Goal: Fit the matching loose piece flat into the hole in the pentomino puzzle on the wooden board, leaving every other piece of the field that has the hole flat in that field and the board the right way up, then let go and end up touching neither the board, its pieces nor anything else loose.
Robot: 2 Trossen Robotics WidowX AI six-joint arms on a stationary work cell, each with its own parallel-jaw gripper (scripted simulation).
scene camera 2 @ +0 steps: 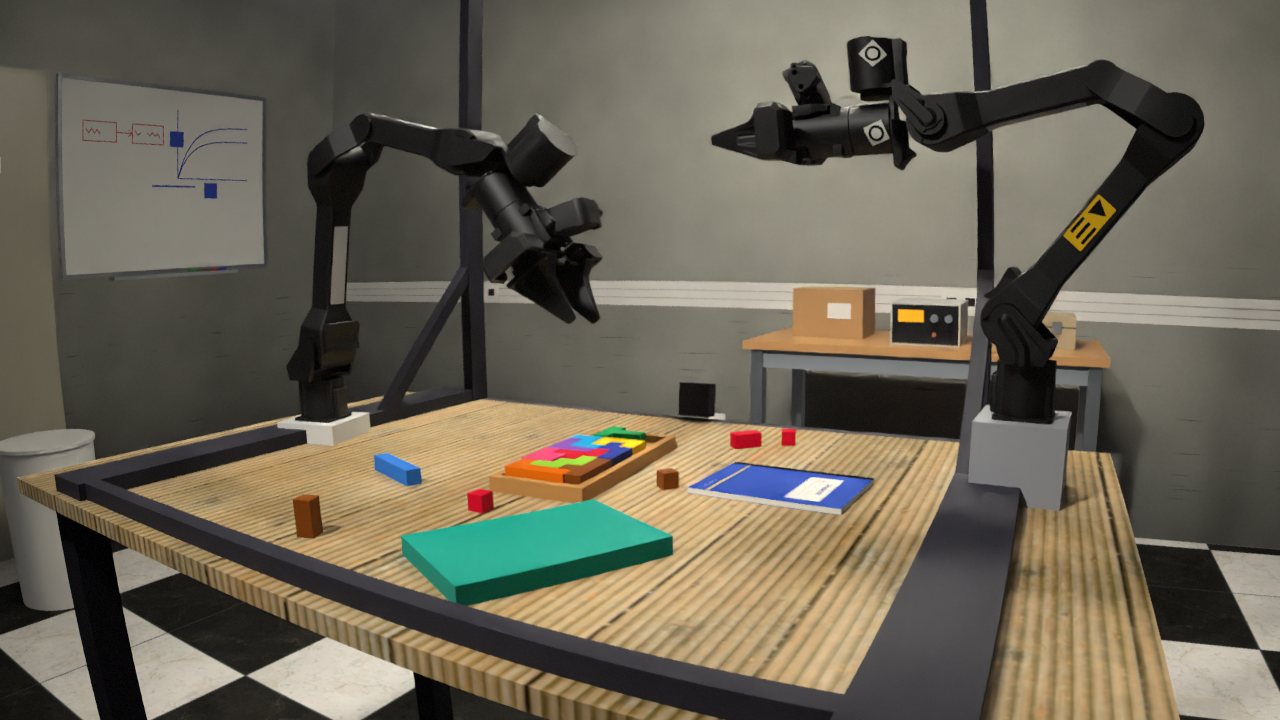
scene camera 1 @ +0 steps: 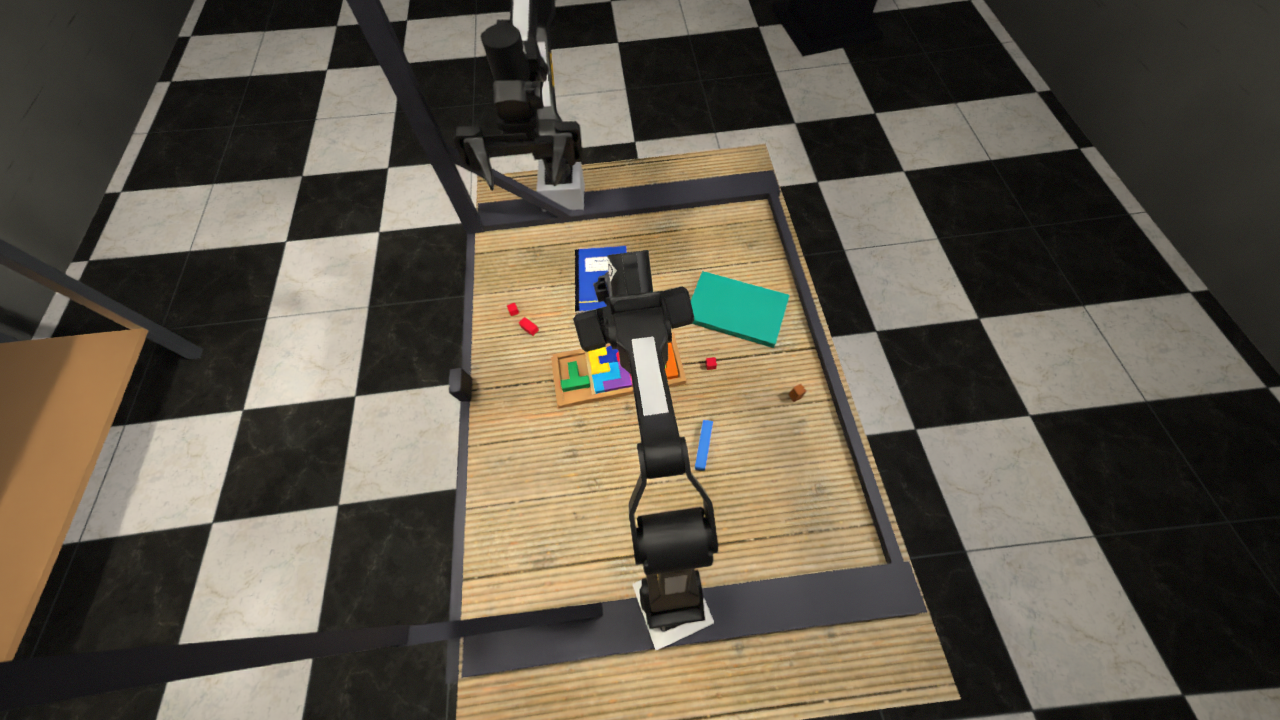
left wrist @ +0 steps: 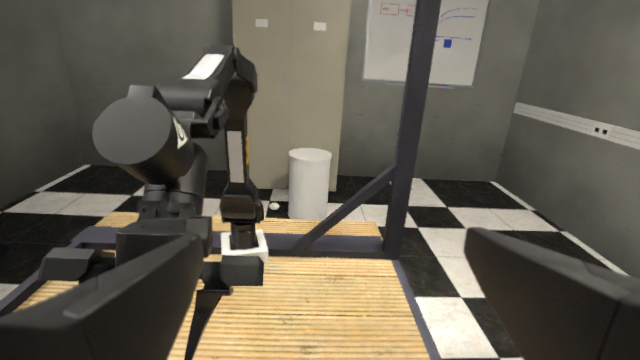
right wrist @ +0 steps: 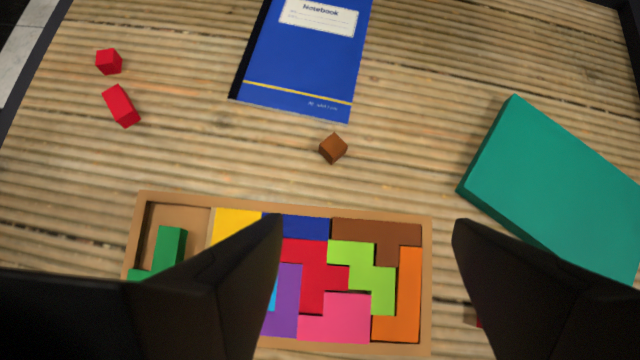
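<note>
Scene camera 1 gives you the left gripper (scene camera 1: 523,186), the right gripper (scene camera 1: 632,314) and a teal slab (scene camera 1: 743,310). In scene camera 2 there's the slab again (scene camera 2: 478,562), plus the right gripper (scene camera 2: 584,321) and the left gripper (scene camera 2: 726,143). The left wrist view has the left gripper (left wrist: 335,243), but the teal slab is out of frame in the left wrist view, and a green piece is out of frame in the left wrist view too. You do get that green piece (right wrist: 170,245) in the right wrist view, where the right gripper (right wrist: 368,228) and the teal slab (right wrist: 532,176) show as well.
</note>
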